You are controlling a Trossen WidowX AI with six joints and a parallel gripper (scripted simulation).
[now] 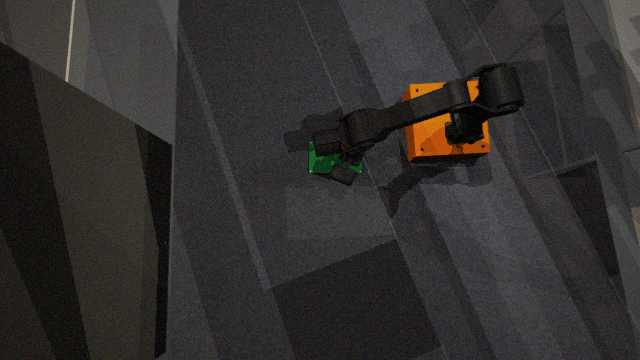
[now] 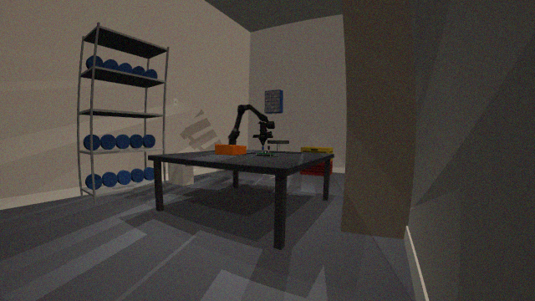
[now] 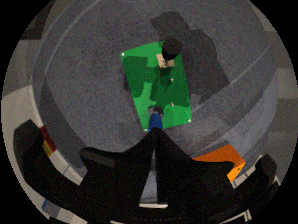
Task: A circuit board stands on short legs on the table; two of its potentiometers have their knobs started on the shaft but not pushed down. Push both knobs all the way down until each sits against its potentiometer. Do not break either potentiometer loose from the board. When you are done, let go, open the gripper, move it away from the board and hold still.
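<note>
The blue knob lies 20 mm below my gripper tip. The rest, counted from my gripper tip: dark knob (80 mm ahead, 40 mm to the right, 20 mm below).
</note>
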